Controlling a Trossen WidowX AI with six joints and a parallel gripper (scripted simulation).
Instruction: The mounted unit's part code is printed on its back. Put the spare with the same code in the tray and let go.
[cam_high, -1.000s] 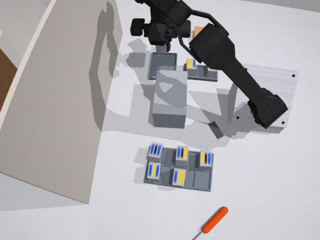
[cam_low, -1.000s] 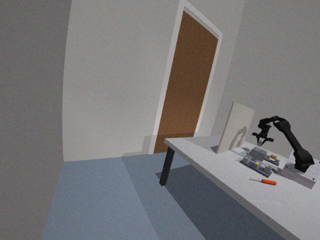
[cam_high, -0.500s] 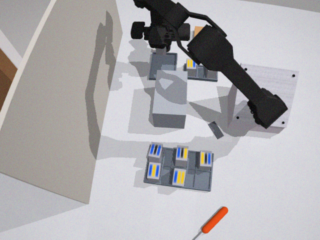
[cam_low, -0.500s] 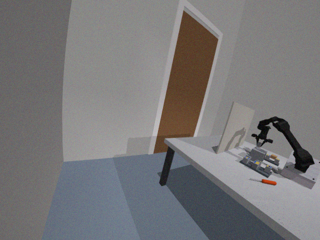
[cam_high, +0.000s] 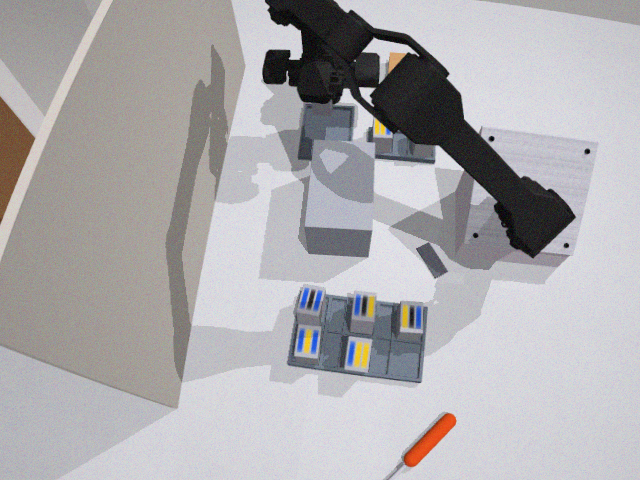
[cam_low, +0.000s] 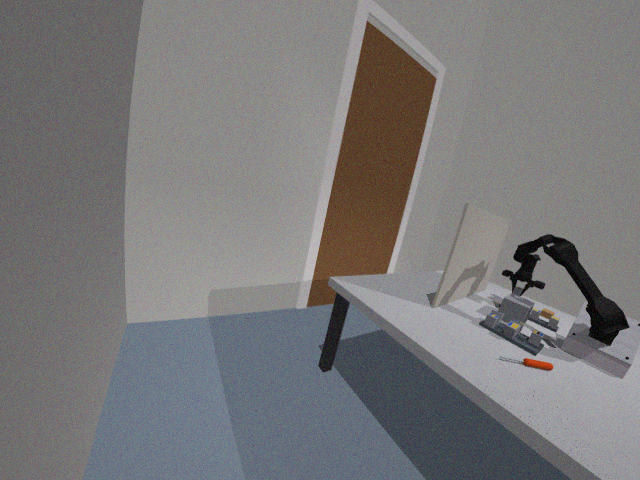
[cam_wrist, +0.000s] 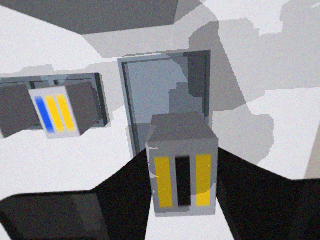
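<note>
Right now my gripper tip is 1 cm past the dark flat tray and 8 cm above it. Round my gripper tip: black puck (8 cm to the right, 6 cm below); rack (15 cm behind, 2 cm to the left, 8 cm below); mounted unit (6 cm behind, 18 cm to the left, 3 cm below).
</note>
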